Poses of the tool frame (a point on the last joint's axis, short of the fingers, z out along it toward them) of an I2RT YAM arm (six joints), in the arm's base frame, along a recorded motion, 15 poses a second.
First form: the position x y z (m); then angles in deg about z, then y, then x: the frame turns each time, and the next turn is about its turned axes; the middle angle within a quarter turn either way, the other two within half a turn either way.
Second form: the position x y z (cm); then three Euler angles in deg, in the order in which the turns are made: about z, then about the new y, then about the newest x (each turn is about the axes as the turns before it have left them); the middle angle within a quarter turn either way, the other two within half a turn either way. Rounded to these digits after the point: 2 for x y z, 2 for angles.
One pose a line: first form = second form
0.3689, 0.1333, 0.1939, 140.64, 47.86, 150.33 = 36.89, 13.33, 19.39, 140.64, 47.86, 150.33
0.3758, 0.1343, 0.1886, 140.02, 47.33, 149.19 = 37.58, 13.43, 18.86, 140.02, 47.33, 149.19
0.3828, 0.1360, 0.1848, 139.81, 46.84, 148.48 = 38.28, 13.60, 18.48, 139.81, 46.84, 148.48
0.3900, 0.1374, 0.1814, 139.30, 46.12, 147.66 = 39.00, 13.74, 18.14, 139.30, 46.12, 147.66
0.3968, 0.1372, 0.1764, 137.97, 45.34, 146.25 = 39.68, 13.72, 17.64, 137.97, 45.34, 146.25
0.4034, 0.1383, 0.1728, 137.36, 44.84, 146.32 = 40.34, 13.83, 17.28, 137.36, 44.84, 146.32
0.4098, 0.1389, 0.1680, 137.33, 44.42, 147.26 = 40.98, 13.89, 16.80, 137.33, 44.42, 147.26
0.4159, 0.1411, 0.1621, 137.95, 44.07, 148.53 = 41.59, 14.11, 16.21, 137.95, 44.07, 148.53
